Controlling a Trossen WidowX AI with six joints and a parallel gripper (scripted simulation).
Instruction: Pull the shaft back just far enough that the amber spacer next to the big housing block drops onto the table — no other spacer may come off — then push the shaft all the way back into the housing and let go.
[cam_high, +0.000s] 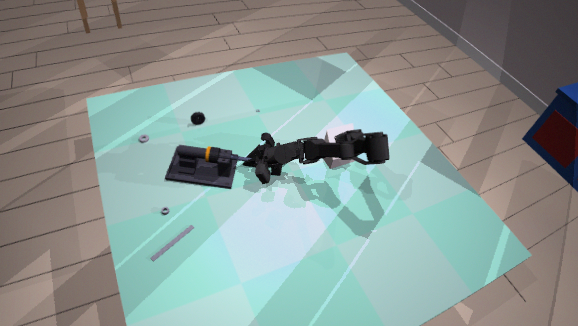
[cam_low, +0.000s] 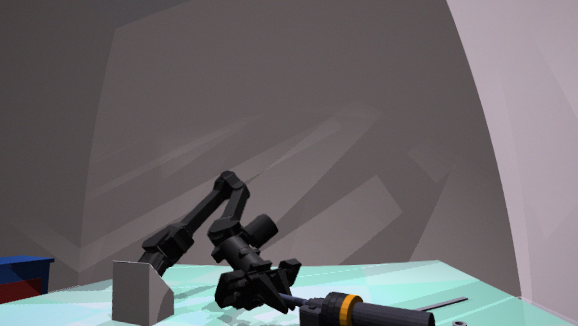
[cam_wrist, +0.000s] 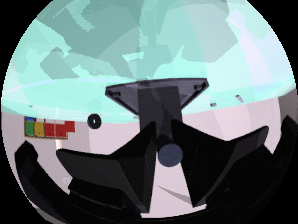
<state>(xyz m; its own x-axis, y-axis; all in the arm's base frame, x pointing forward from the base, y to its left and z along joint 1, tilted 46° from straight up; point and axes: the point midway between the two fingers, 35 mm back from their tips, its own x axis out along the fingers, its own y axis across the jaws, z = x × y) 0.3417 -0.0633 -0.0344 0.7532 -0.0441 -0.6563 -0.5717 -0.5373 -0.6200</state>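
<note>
The shaft is 4 cm ahead of my gripper tip, 3 cm to the right of it and 2 cm above it. Also, from my gripper tip: grey bar (31 cm ahead, 15 cm to the left, 6 cm below); amber spacer (10 cm ahead, 7 cm to the right, 2 cm above).
</note>
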